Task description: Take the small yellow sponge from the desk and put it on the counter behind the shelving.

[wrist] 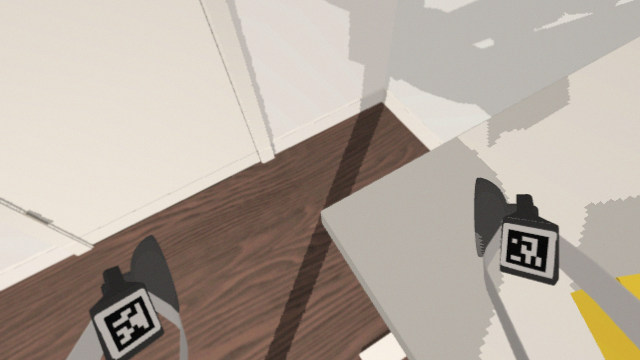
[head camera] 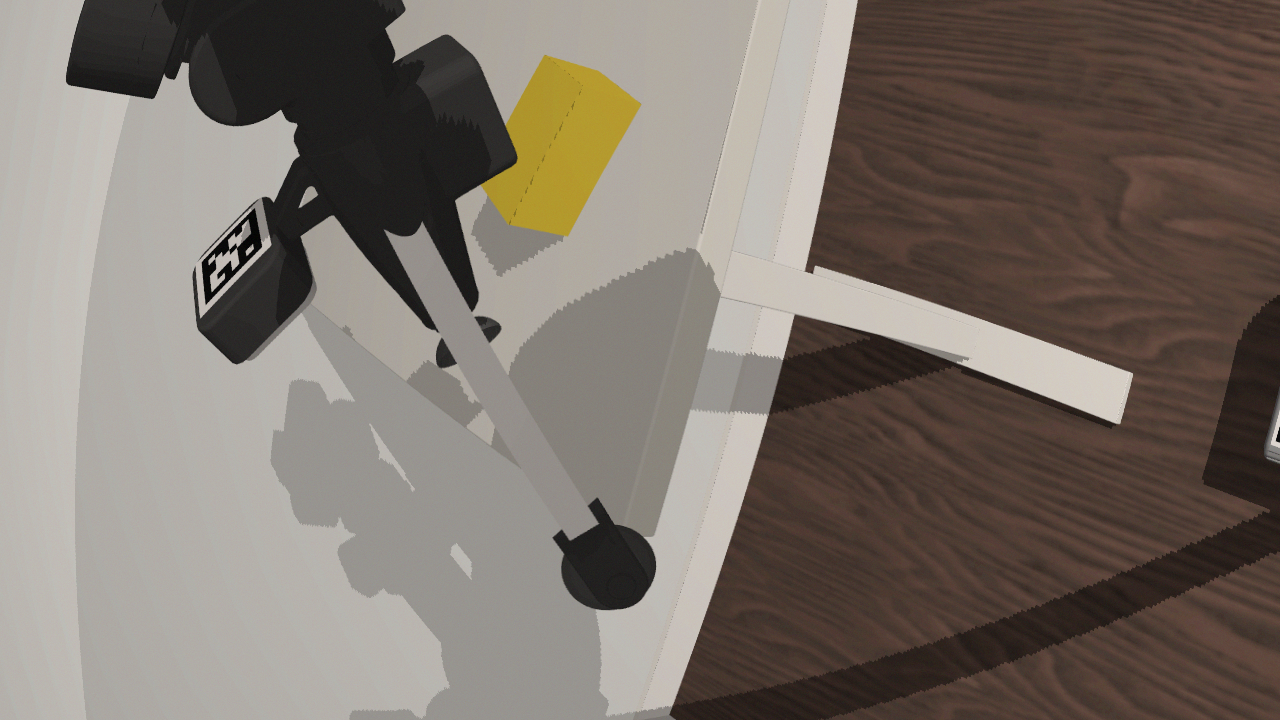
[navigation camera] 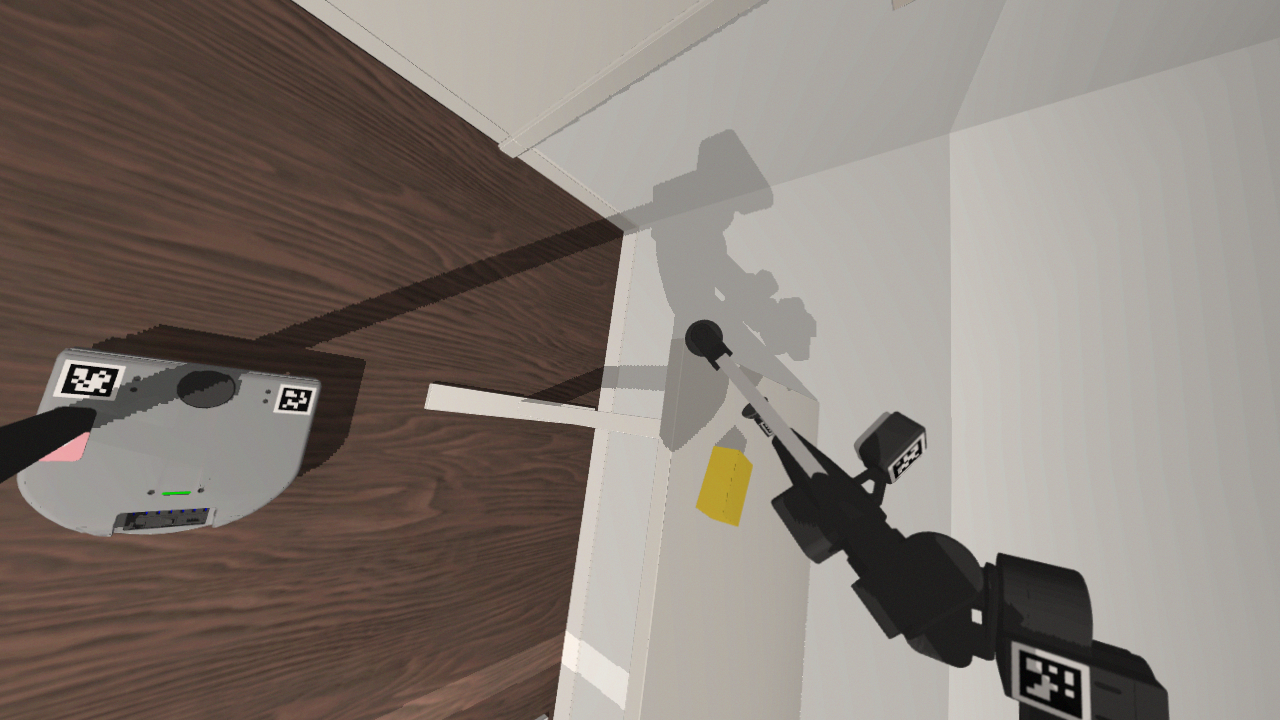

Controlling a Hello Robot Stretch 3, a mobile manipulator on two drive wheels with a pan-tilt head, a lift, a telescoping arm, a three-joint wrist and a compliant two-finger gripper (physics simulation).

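Frame: origin at the robot's base, x right, y ahead, z up, level; metres.
Where they show: gripper, fingertip midpoint: (wrist: 321, 232) (head camera: 540, 466) (navigation camera: 725, 368); robot's base, origin of the base link: (navigation camera: 206, 386).
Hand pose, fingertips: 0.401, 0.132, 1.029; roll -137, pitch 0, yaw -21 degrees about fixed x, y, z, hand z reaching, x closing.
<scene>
Things, the pixels of their top centre, and the offset from my fingertips, as dx, dy, dz. "spot": a spot on its surface instead. Level surfaces: height alone.
- yellow sponge, middle of its top: (head camera: 526, 134) (navigation camera: 738, 488) +0.149, -0.162, -0.034
- pale desk, its level: dz -0.079
- white bar, surface spot: (head camera: 930, 326) spot: +0.361, -0.101, -0.846
- dark wood floor, its level: dz -1.029
The yellow sponge (head camera: 572, 147) (navigation camera: 725, 485) (wrist: 607, 340) lies on the pale desk (head camera: 671, 183) (navigation camera: 698, 608) (wrist: 400, 225). In the head view the dark gripper body overlaps its left edge; in the wrist view part of it shows at the lower right corner, partly behind a finger strip. My gripper (head camera: 538, 454) (navigation camera: 729, 376) (wrist: 321, 232) is open, with its fingers wide apart and no object between them. It is turned toward the desk's end, off to one side of the sponge. The counter and the shelving cannot be made out.
A white bar (head camera: 930, 326) (navigation camera: 537, 411) sticks out from under the desk over the dark wood floor (head camera: 1029, 161) (navigation camera: 313, 223) (wrist: 225, 240). My grey base (navigation camera: 223, 447) stands on that floor. A white cabinet front (navigation camera: 537, 53) (wrist: 125, 100) and pale walls stand near the desk's end.
</scene>
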